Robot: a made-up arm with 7 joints.
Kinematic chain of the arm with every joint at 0, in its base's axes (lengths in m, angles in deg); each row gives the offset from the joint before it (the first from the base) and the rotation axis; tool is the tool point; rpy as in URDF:
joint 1: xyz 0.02 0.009 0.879 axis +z
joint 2: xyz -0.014 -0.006 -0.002 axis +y
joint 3: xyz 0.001 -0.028 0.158 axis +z
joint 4: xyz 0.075 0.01 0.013 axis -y
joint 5: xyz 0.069 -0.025 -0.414 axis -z
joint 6: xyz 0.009 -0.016 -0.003 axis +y
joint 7: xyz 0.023 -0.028 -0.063 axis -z
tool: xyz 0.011 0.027 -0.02 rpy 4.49 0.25 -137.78
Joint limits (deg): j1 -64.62..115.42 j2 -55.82..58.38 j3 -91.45..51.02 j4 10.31..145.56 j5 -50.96..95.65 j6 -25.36..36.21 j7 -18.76..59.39
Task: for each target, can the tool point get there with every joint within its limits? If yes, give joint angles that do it. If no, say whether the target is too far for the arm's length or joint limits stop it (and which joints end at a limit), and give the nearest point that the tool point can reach.
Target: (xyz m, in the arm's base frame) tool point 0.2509 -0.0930 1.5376
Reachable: yes | joints 71.29 -37.60 -22.32 127.96 47.99 27.75 52.77
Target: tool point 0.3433 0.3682 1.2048
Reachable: yes | joints 31.82 -14.91 27.63 85.29 69.94 -15.85 52.64
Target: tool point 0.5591 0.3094 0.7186
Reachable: yes | joints 14.58 48.80 24.40 96.54 3.09 -5.38 26.52
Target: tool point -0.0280 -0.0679 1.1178
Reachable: no: joint limits stop it (at a limit: joint 1, joint 2, joint 5, joint 6, joint 7) | nearest point 0.0418 -0.3227 1.2491 | short by 0.295 m
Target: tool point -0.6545 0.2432 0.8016
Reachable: no: joint limits stop it (at a limit: joint 1, joint 3, joint 5, joint 7) | nearest point -0.5528 0.2480 0.8074 | short by 0.102 m
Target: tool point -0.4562 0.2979 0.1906
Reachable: no: too far | nearest point -0.3051 0.2483 0.4551 | short by 0.309 m
